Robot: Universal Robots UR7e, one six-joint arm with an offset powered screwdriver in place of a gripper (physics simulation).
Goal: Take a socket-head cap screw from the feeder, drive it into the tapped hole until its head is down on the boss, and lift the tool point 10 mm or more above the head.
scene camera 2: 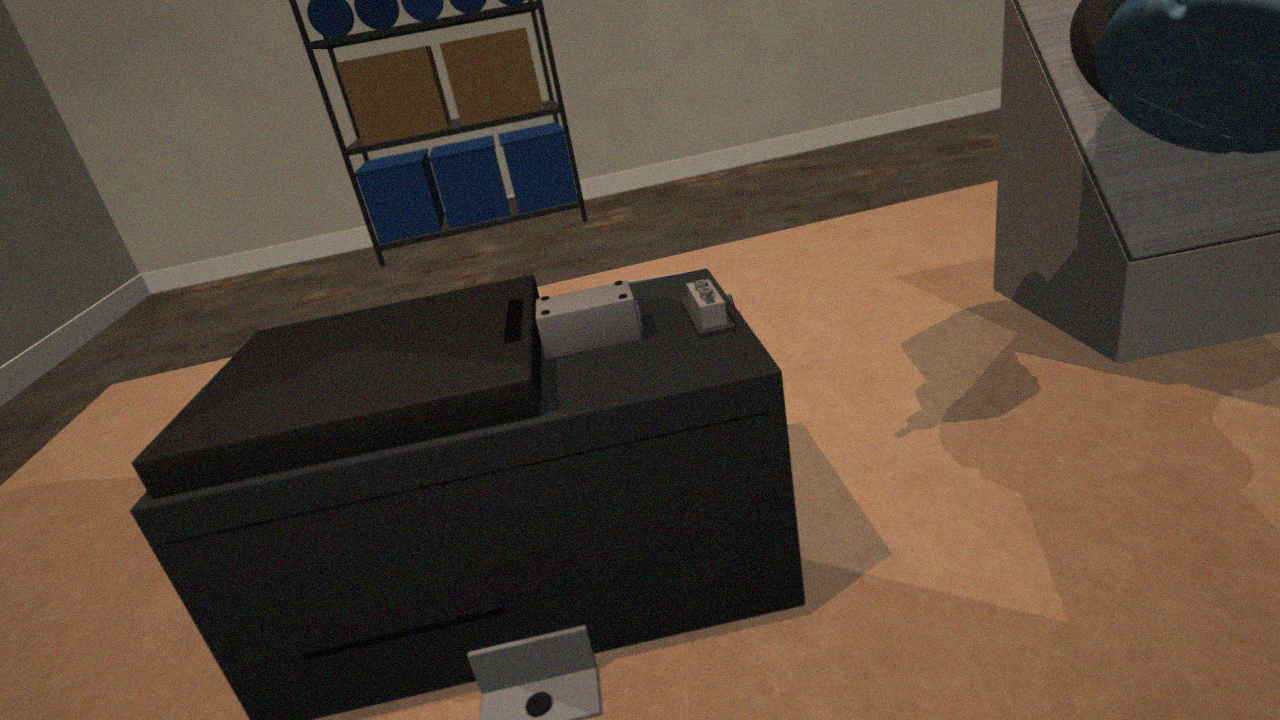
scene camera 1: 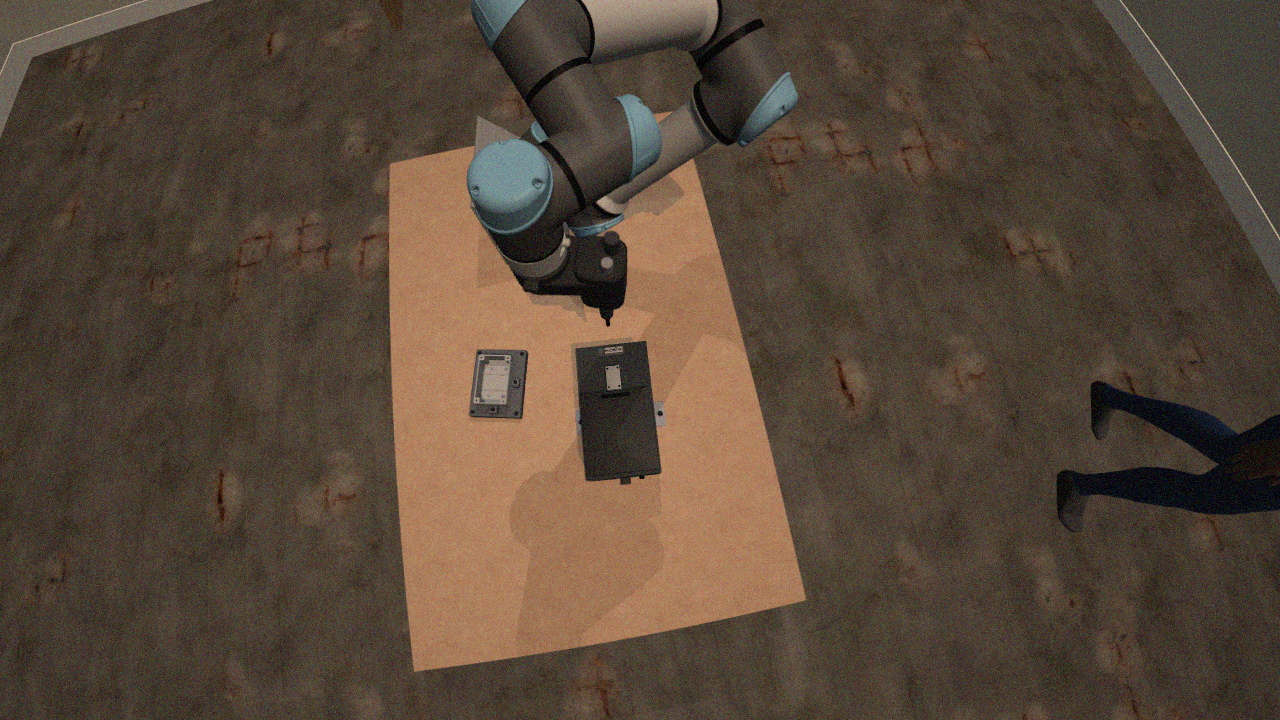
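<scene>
My screwdriver points down over the tan surface, its tip a little behind the back edge of the black feeder in scene camera 1. Its body does not show in scene camera 2. I cannot tell whether a screw is on the tip. The feeder is a black box with a small light block at one end and a larger white block beside it. A grey housing with a pale recessed inside and small dark bosses lies left of the feeder. Its tapped hole is too small to tell.
A metal bracket sticks out from the feeder's side. The robot's grey pedestal stands at the right in scene camera 2. A shelf rack stands by the wall. A person's legs show at the right in scene camera 1.
</scene>
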